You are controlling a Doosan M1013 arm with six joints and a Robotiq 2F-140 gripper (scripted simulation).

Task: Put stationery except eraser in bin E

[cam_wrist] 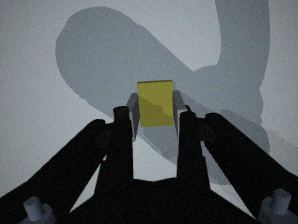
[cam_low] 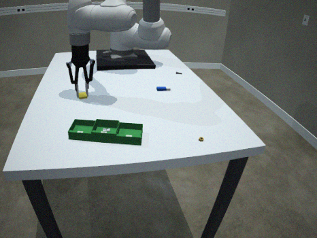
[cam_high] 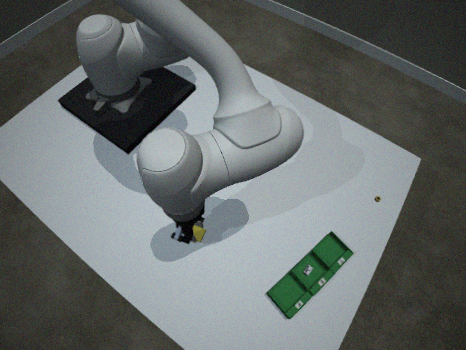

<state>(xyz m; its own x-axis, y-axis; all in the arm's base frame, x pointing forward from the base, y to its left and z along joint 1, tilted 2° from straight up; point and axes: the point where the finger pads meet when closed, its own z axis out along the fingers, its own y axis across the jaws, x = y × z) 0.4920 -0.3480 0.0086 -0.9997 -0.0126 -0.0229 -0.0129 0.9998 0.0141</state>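
Right now my hand is 30 mm above the flat yellow block. From my hand the other things lie so: green bin tray (340 mm ahead, 20 mm to the left, 10 mm below); then blue eraser (50 mm ahead, 400 mm to the left, 30 mm below); then white pencil sharpener (330 mm ahead, 30 mm to the left, 20 mm below).
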